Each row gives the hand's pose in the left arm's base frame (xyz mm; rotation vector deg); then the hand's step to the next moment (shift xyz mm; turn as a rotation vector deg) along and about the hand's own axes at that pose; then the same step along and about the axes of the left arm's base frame.
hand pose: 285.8 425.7 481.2 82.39 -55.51 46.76
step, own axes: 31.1 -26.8 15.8 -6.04 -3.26 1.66
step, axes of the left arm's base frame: 36.5 -19.1 15.4 0.38 -1.01 -6.98
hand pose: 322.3 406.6 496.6 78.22 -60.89 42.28
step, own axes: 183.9 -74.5 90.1 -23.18 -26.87 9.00
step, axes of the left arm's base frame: 123.0 -126.4 128.0 14.06 -8.07 -32.82
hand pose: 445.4 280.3 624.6 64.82 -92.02 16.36
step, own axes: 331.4 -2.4 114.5 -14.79 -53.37 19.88
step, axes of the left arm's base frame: -52.2 -250.3 239.9 28.32 -33.51 -39.21
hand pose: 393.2 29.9 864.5 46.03 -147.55 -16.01
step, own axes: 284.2 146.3 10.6 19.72 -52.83 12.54
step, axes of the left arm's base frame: -287.9 -45.3 131.8 5.79 -53.55 -20.88
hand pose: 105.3 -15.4 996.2 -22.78 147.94 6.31
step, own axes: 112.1 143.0 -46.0 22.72 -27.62 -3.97
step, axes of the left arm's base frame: -157.4 100.3 -17.2 -12.27 -32.83 -8.16
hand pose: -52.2 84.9 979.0 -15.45 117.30 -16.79
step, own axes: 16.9 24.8 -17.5 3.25 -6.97 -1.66
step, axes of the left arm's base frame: -25.0 19.8 -13.8 -2.51 -7.45 0.30
